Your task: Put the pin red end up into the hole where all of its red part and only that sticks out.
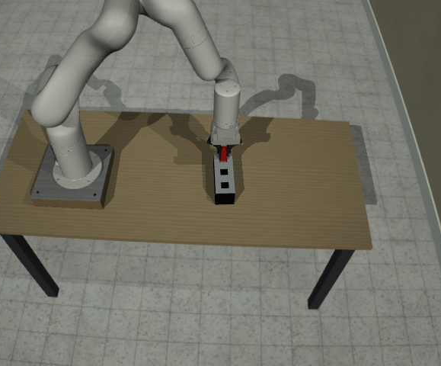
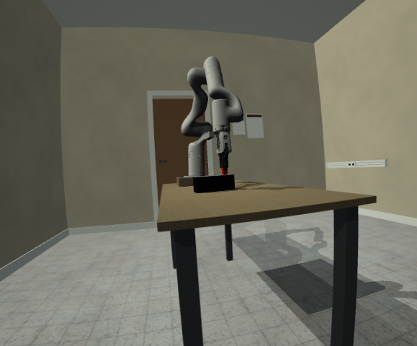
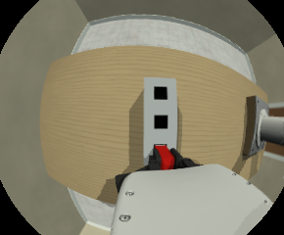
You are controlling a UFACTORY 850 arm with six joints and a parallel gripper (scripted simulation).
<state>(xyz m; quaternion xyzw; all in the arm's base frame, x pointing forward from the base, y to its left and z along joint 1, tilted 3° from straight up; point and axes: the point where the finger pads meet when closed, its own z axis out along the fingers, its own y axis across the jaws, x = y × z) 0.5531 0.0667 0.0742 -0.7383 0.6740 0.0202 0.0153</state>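
My hand is 2 cm above the pin. Round my hand: black block: 9 cm below, 6 cm to the right, 1 cm ahead.
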